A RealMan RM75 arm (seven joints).
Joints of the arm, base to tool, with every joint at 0 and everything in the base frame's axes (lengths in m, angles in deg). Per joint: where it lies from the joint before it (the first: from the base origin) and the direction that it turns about. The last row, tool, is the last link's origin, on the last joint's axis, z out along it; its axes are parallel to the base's.
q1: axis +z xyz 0 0 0.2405
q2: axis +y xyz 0 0 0
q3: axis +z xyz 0 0 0.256
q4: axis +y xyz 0 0 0
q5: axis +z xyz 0 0 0.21
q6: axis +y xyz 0 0 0
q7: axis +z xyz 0 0 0.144
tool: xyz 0 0 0
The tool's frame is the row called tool.
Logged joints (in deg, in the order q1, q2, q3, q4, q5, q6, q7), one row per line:
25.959 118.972 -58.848 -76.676 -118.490 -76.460 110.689
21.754 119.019 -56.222 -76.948 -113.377 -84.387 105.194
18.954 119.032 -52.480 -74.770 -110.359 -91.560 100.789
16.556 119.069 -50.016 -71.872 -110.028 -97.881 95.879
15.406 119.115 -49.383 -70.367 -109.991 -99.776 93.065
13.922 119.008 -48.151 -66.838 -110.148 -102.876 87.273
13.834 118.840 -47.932 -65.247 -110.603 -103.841 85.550
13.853 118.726 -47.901 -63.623 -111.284 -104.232 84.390
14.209 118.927 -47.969 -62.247 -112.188 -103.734 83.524
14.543 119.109 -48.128 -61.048 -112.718 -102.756 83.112
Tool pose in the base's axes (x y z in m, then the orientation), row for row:
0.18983 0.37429 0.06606 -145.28 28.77 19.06
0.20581 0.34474 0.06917 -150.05 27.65 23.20
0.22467 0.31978 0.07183 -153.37 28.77 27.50
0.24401 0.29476 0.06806 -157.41 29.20 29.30
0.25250 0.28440 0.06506 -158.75 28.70 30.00
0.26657 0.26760 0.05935 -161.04 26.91 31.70
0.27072 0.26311 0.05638 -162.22 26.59 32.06
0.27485 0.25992 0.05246 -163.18 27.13 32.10
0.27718 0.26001 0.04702 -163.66 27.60 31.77
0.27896 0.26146 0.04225 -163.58 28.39 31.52
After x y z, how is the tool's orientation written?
As a rotation vector, in degrees.
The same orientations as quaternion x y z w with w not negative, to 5 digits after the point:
-0.93827 0.18581 0.12310 0.26452
-0.94797 0.17468 0.14657 0.22214
-0.95087 0.17837 0.17050 0.18695
-0.95623 0.17738 0.17799 0.14993
-0.95815 0.17322 0.18107 0.13840
-0.96135 0.16064 0.18924 0.11908
-0.96281 0.15782 0.19028 0.10902
-0.96353 0.16019 0.18954 0.10014
-0.96402 0.16257 0.18714 0.09598
-0.96352 0.16722 0.18566 0.09592

